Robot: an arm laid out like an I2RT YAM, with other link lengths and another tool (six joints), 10 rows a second.
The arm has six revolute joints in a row. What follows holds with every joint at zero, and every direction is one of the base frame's.
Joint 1 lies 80.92 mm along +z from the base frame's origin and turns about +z.
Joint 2 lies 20.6 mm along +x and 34.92 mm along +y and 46.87 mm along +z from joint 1 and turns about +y.
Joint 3 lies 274.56 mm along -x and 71.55 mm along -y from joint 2 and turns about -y.
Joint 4 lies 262.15 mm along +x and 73.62 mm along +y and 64.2 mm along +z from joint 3 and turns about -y.
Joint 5 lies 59.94 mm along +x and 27.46 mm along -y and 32.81 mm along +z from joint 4 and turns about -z.
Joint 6 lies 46.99 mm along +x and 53.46 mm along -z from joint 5 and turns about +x.
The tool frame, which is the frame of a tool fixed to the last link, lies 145 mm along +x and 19 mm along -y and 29 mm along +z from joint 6; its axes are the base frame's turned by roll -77.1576, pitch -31.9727 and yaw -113.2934 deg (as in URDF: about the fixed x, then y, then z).
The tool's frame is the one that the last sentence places.
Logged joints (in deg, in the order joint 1, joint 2, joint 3, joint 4, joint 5, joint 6), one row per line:
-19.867 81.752 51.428 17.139 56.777 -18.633
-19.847 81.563 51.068 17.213 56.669 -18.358
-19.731 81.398 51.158 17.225 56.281 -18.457
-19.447 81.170 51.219 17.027 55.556 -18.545
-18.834 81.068 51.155 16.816 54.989 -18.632
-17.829 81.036 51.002 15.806 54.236 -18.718
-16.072 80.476 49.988 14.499 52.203 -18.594
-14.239 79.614 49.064 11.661 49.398 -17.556
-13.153 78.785 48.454 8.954 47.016 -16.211
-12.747 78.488 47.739 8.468 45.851 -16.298
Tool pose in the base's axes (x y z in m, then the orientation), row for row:
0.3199 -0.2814 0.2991 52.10 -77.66 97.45
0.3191 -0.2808 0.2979 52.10 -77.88 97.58
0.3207 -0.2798 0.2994 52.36 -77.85 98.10
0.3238 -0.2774 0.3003 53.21 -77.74 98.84
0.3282 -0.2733 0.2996 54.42 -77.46 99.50
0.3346 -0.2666 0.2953 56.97 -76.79 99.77
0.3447 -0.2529 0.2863 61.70 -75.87 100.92
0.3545 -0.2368 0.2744 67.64 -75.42 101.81
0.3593 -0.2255 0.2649 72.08 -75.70 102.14
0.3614 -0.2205 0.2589 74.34 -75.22 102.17
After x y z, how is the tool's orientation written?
As a rotation vector, in degrees.
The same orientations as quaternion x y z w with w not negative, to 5 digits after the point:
0.35646 -0.53134 0.66675 0.38218
0.35617 -0.53240 0.66708 0.38040
0.35732 -0.53127 0.66946 0.37670
0.36200 -0.52889 0.67244 0.37020
0.36910 -0.52537 0.67486 0.36375
0.38512 -0.51911 0.67445 0.35682
0.41327 -0.50818 0.67596 0.33769
0.44742 -0.49888 0.67344 0.31211
0.47184 -0.49554 0.66861 0.29115
0.48479 -0.49053 0.66628 0.28361

